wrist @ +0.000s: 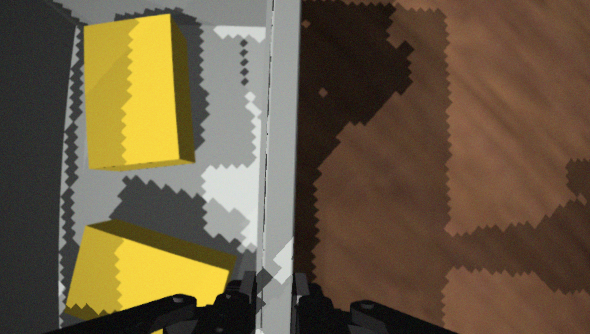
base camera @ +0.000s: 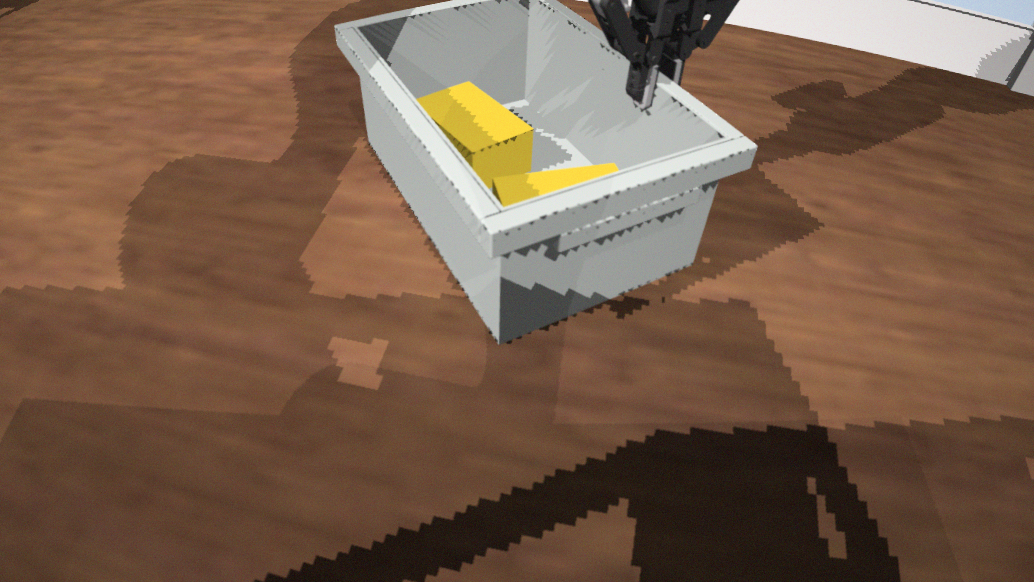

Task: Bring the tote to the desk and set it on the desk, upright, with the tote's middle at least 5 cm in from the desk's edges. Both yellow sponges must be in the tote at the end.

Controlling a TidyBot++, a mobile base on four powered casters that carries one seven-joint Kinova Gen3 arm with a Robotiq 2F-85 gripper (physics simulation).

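Places are measured from the arm's base along level axes (x left, y ahead, z down), in centimetres.
Pixels of known places: gripper, between the fingertips: (wrist: 274, 291) (base camera: 650, 100).
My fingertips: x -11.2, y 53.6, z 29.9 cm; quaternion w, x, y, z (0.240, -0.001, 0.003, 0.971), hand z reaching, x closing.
Behind a point stands the place of what it marks.
The light grey tote (base camera: 607, 271) {x -7.2, y 41.1, z 36.3 cm} (wrist: 282, 125) {x -7.5, y 60.6, z 27.6 cm} stands upright on the brown wood floor. One yellow sponge (base camera: 477, 119) {x 2.5, y 57.7, z 34.8 cm} (wrist: 150, 90) {x 1.7, y 59.3, z 34.8 cm} lies inside, towards the far end. The second yellow sponge (base camera: 557, 184) {x -4.0, y 48.8, z 34.8 cm} (wrist: 160, 270) {x -4.9, y 49.6, z 34.8 cm} lies at an angle, nearer the base camera, partly hidden by the near rim and, in the wrist view, by the fingers. My gripper (base camera: 659, 92) {x -11.2, y 53.6, z 29.9 cm} (wrist: 274, 291) {x -11.2, y 53.6, z 29.9 cm} is shut on the rim of the tote's right long wall, one finger inside and one outside. The desk does not show in either view.
The wood floor (base camera: 180, 347) {x 23.1, y 36.0, z 39.6 cm} (wrist: 500, 110) {x -22.2, y 73.5, z 39.6 cm} surrounds the tote, with dark, jagged shadows across it. A white wall or panel (base camera: 853, 39) {x -48.4, y 89.8, z 38.3 cm} runs along the upper right of the base view, with a dark slanted edge at the far right.
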